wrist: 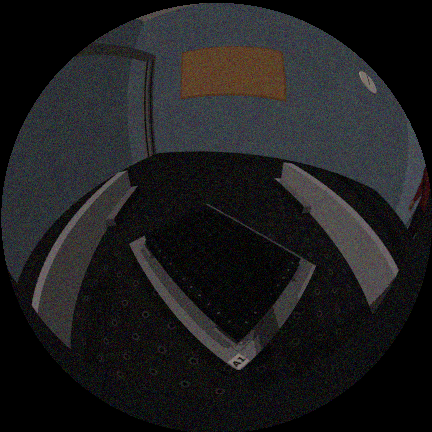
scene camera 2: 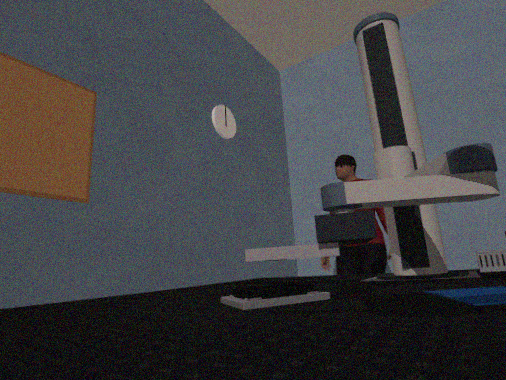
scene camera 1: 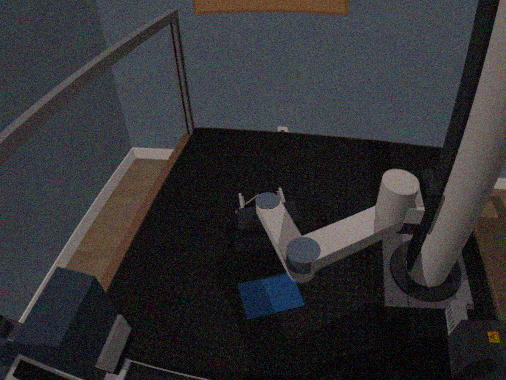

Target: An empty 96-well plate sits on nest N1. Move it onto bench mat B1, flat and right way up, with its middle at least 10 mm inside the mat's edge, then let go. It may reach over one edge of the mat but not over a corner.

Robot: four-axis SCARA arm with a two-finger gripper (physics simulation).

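Places are measured from the arm's base along level axes (x left, y back, z up), in millimetres.
Pixels of known places: gripper, between the fingertips: [wrist: 205, 172] [scene camera 2: 256, 255] [scene camera 1: 260, 192]; arm's base, origin of its link: [scene camera 1: 425, 271].
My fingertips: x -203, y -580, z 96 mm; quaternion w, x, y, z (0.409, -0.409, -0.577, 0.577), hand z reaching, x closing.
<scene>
For each thing: its top centre in the pictures, then the offset to it from my fingertips. "spot": a spot on its surface instead. Level surfaces: height alone.
- dark plate, centre of its top: [wrist: 216, 249] [scene camera 2: 272, 286] dx +22, dy +13, dz -57 mm
- light grey nest N1, centre of its top: [wrist: 216, 257] [scene camera 2: 273, 293] dx +22, dy +13, dz -68 mm
- blue bench mat B1, height of its surface: dz -81 mm
- dark blue box-shaped device, a spot on its surface: [scene camera 1: 60, 305] spot: dx +733, dy -150, dz +405 mm
- dark grey unit with a yellow label, a spot on its surface: [scene camera 1: 477, 345] spot: dx +527, dy +649, dz +32 mm
A dark plate [scene camera 2: 272, 288] [wrist: 225, 270] sits on the light grey nest N1 [scene camera 2: 280, 301] [wrist: 172, 300], which has an A1 label at its near corner in the wrist view. Neither can be made out in scene camera 1. My gripper [scene camera 1: 260, 192] [scene camera 2: 250, 254] [wrist: 205, 172] is open and empty. Its fingers hang above the plate, apart from it, one to each side in the wrist view. The plate's sides run at an angle to the fingers. The blue bench mat B1 [scene camera 1: 285, 295] [scene camera 2: 480, 296] lies flat, partly in shadow, near the arm's elbow in scene camera 1.
The arm's column [scene camera 1: 450, 200] [scene camera 2: 395, 100] stands at the right. A dark blue box-shaped device [scene camera 1: 60, 305] stands at the lower left in scene camera 1, and a dark grey unit with a yellow label [scene camera 1: 477, 345] at the lower right. A person [scene camera 2: 357, 255] stands behind the arm.
</scene>
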